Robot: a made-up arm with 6 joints.
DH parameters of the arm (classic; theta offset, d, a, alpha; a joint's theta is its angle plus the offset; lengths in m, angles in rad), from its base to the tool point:
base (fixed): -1.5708 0.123 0 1.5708
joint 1: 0 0.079 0.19 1.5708
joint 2: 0 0.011 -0.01 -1.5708
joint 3: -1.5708 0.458 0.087 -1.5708
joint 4: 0 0.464 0.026 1.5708
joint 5: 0 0.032 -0.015 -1.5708
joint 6: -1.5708 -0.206 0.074 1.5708
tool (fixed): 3.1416 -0.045 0 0
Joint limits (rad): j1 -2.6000..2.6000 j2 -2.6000..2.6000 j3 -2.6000..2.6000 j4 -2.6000..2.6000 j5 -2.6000..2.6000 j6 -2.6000..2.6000
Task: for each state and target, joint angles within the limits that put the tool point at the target. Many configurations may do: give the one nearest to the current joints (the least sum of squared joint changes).
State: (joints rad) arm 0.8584 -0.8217 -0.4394 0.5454 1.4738 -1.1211
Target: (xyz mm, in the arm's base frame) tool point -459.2 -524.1 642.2
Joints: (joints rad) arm 1.4128 -0.4546 -0.3909 0.2003 1.3172 -1.1052
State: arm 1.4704 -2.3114 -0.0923 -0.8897 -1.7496 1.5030
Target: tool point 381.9 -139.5 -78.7
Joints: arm 0.7537 -2.6000 -0.4015 -1.2144 -1.9859 1.6570
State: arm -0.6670 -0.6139 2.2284 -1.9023 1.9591 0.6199
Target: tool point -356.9 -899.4 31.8
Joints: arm -0.8651 -1.1291 1.5345 -2.2426 2.1903 0.5591
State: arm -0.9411 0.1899 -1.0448 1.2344 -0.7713 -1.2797
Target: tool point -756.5 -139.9 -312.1
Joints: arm -0.5117 0.1207 -0.6975 1.0393 -0.7876 -1.3419
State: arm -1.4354 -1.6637 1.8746 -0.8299 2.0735 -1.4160
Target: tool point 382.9 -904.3 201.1
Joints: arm -0.5640 -2.0542 1.5594 -0.8450 2.3898 -1.3344
